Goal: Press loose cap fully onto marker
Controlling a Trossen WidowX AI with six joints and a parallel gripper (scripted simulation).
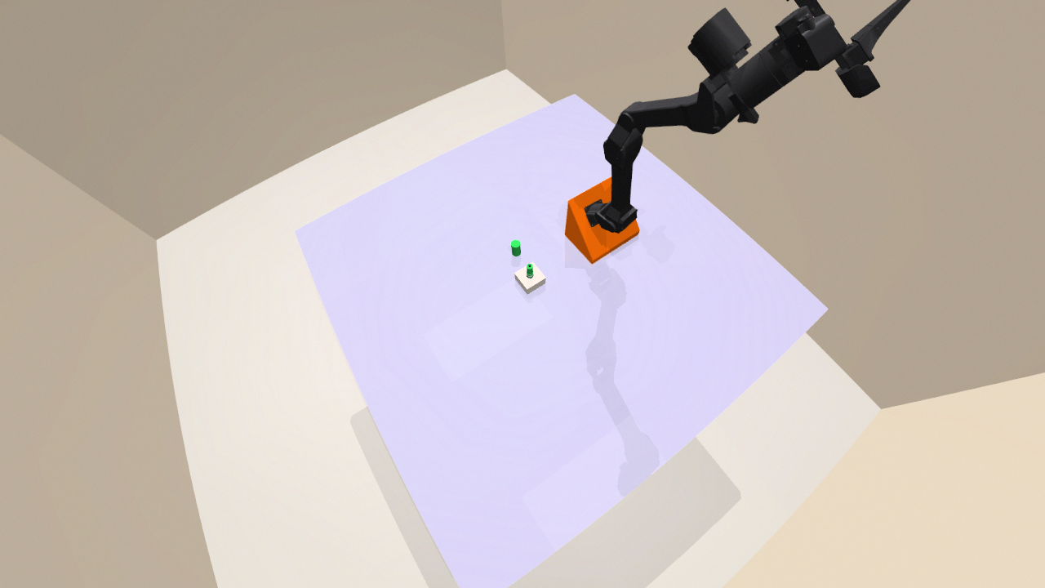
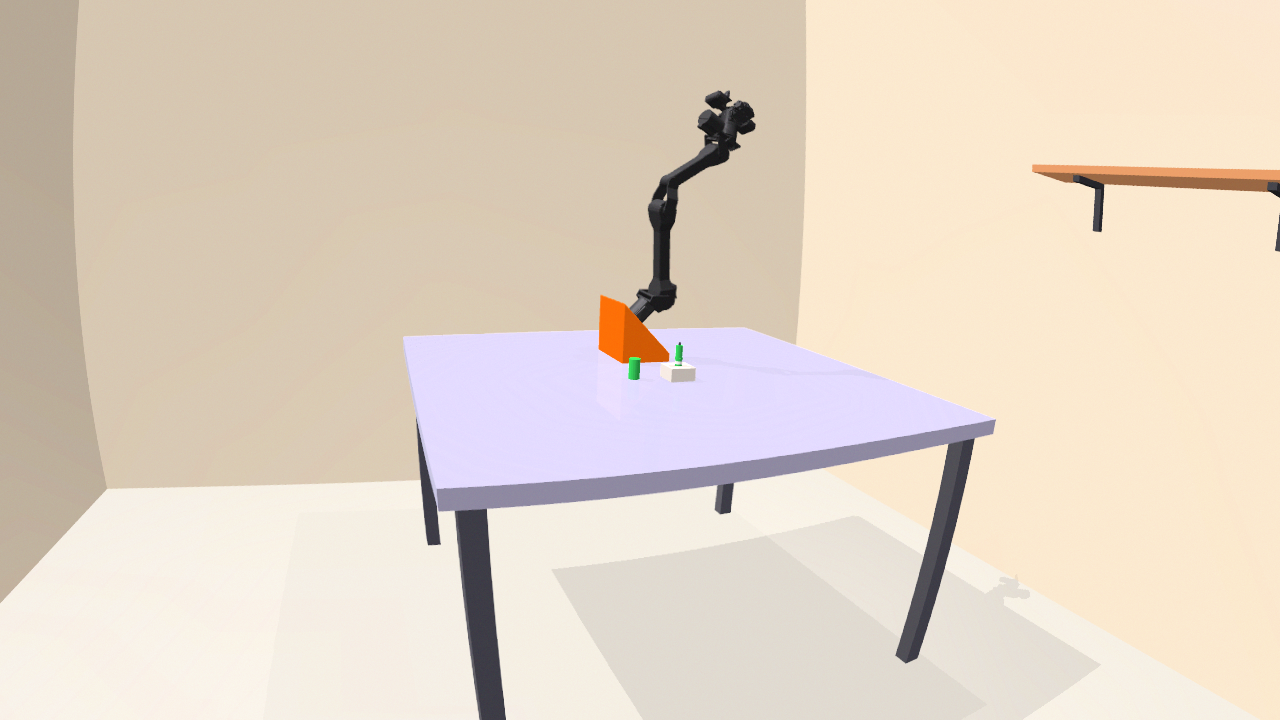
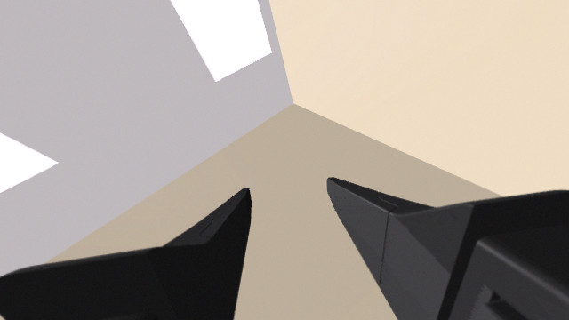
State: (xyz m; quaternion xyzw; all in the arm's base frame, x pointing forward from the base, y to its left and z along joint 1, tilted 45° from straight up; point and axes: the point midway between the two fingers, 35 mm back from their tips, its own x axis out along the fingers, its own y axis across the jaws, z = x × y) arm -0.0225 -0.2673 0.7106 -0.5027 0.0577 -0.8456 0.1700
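The green cap lies 29 cm ahead of my gripper tip, 41 cm to the right of it and 81 cm below it. From my gripper tip the other things lie so: white holder block: 31 cm ahead, 30 cm to the right, 82 cm below; green marker: 31 cm ahead, 30 cm to the right, 76 cm below.
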